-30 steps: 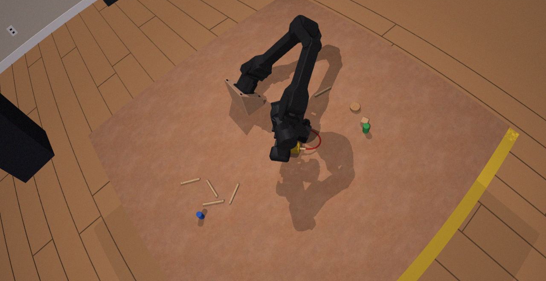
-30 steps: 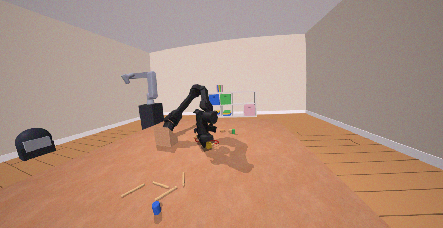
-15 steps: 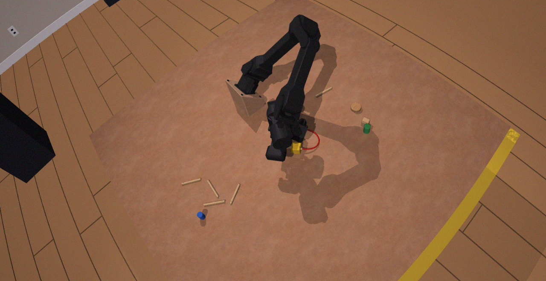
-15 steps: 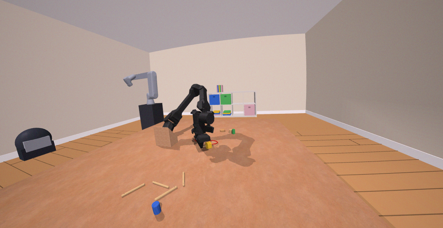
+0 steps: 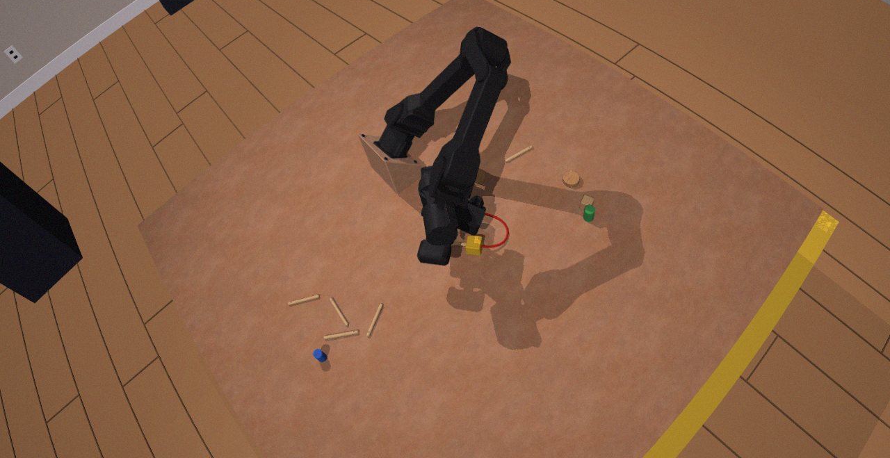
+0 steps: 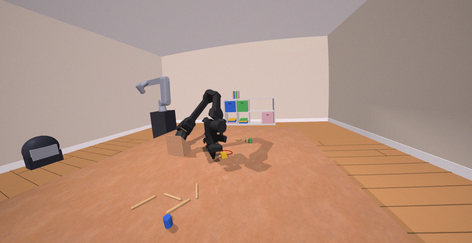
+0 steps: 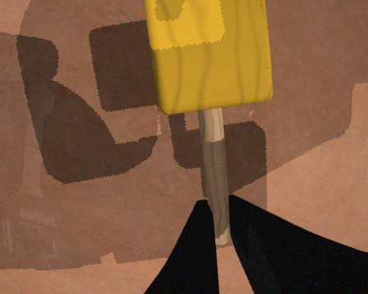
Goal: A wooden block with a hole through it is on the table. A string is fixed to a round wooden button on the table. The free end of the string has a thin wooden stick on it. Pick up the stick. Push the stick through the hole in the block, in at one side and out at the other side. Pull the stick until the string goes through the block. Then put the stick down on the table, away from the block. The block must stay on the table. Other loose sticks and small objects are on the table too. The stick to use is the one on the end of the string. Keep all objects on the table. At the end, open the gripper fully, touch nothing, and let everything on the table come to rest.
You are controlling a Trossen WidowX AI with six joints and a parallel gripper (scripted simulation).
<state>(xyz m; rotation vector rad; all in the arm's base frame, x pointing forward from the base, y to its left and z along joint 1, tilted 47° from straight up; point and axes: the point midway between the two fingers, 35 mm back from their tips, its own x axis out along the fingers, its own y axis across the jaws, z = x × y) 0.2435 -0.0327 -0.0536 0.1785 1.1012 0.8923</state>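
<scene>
The yellow cube lies 5 cm ahead of my gripper tip, 3 cm to the left of it and 1 cm above it. The rest, counted from my gripper tip: blue cylinder 37 cm to the right, 1 cm behind, 1 cm above; green cylinder 26 cm to the left, 19 cm ahead, 1 cm above; small wooden cube 28 cm to the left, 17 cm ahead.
</scene>
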